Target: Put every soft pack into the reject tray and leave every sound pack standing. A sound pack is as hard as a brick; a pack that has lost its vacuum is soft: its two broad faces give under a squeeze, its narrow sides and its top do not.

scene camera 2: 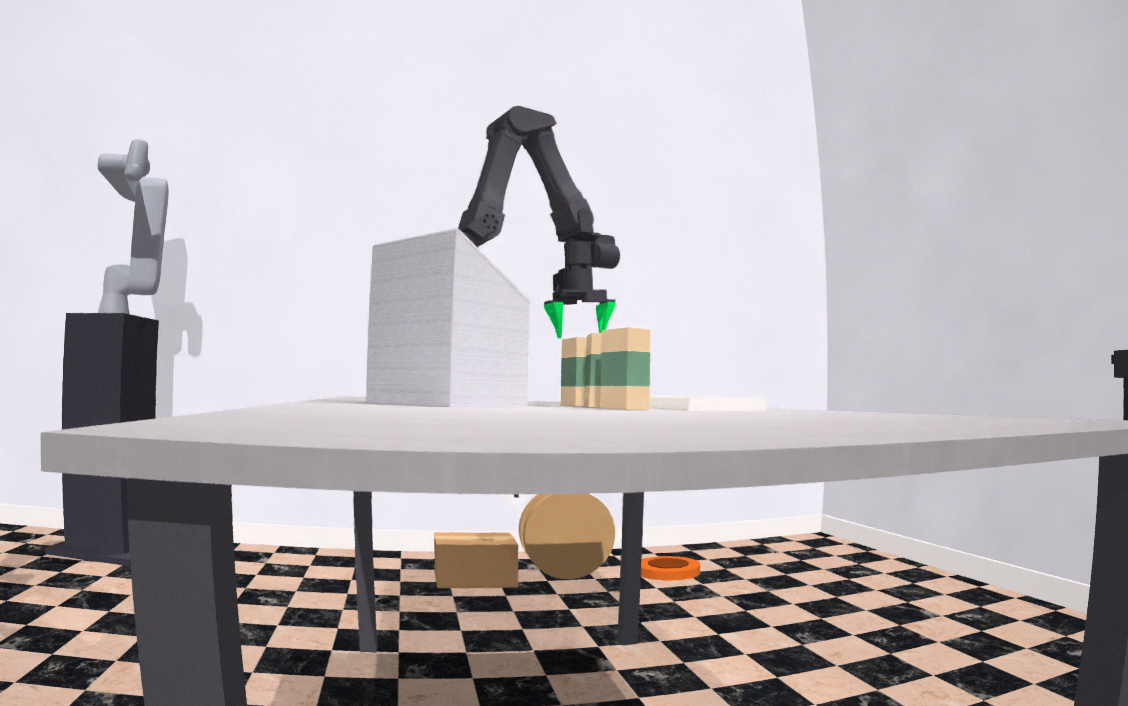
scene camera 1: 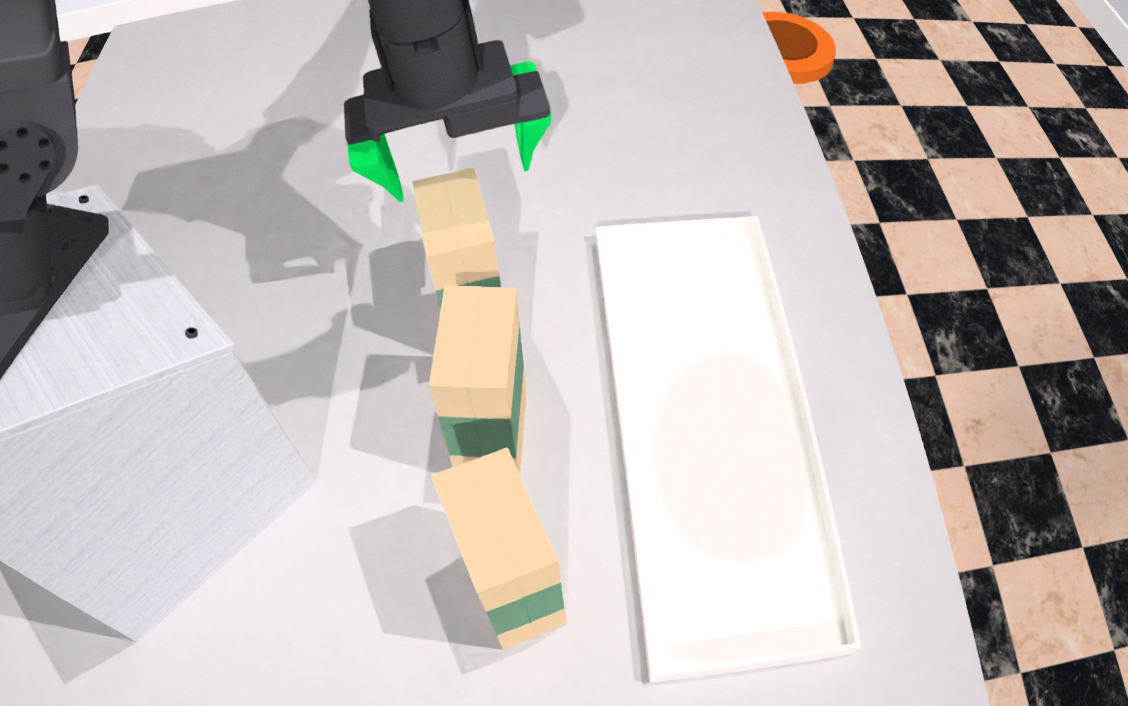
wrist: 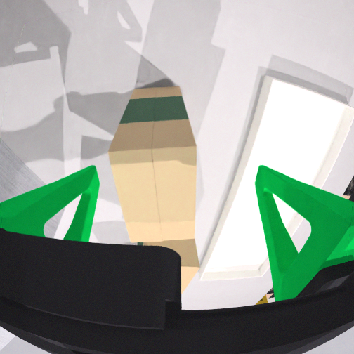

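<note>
Three tan packs with green bands stand upright in a row: a far one, a middle one and a near one. Their softness cannot be seen. My gripper is wide open and empty. Its green fingertips are at about the height of the pack tops, around the far end of the row. The far pack lies between the fingers' sides in the wrist view, lower than they are. The white reject tray is right of the row and holds no pack.
A big grey block bearing the arm's base stands left of the packs. On the floor are an orange ring, a brown box and a round brown thing. A second grey arm stands far left.
</note>
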